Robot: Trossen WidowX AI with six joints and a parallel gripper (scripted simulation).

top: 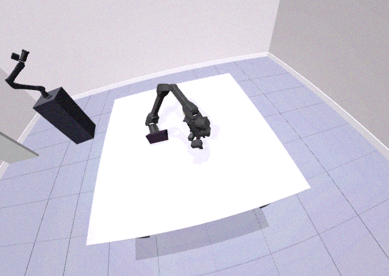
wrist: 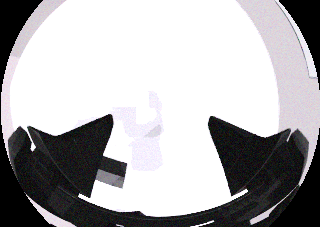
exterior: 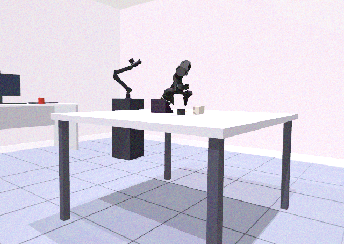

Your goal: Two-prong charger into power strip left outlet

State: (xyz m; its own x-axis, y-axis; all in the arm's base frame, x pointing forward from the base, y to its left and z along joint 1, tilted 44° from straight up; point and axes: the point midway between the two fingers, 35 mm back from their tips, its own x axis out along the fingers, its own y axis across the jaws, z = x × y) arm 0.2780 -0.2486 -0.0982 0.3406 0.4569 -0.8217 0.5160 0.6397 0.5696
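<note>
My gripper tip is now 130 mm to the right of the dark charger, 50 mm above it and 40 mm past it.
</note>
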